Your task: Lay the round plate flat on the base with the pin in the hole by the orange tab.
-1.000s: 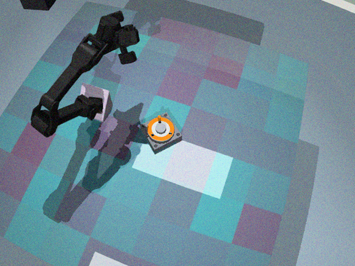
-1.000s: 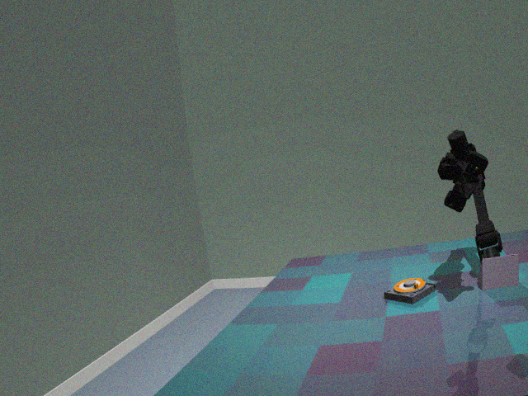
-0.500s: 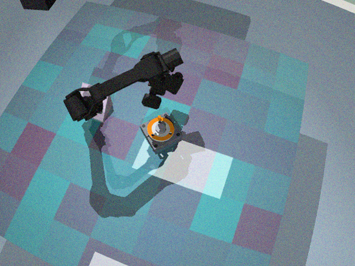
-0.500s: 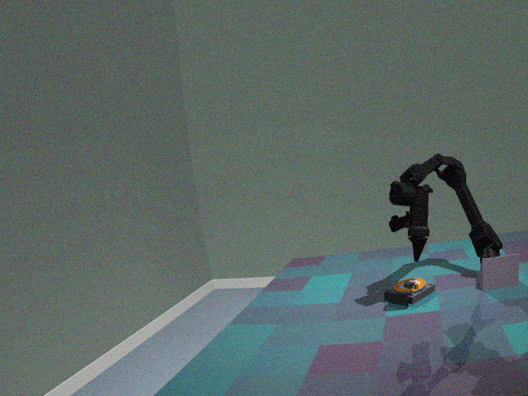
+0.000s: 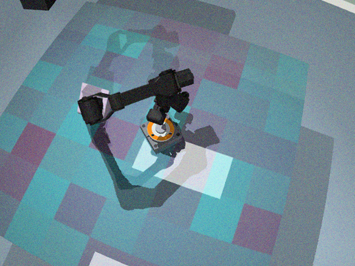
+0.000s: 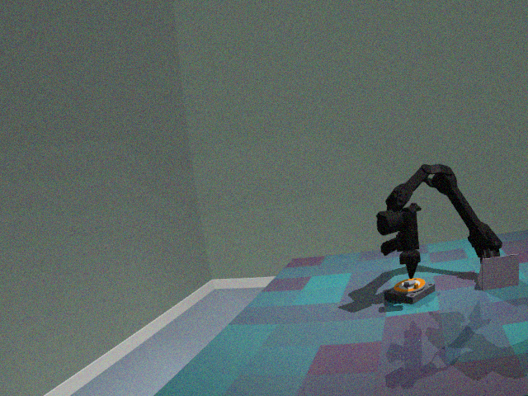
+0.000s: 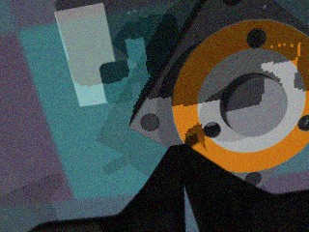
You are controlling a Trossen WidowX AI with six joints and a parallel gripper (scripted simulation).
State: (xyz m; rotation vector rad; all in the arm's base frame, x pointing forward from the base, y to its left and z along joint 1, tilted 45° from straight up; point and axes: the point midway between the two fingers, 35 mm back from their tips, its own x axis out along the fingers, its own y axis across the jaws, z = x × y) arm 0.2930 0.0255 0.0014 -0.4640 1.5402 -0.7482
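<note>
Now: gripper tip 50 mm to the left of the square grey base and 50 mm above it.
</note>
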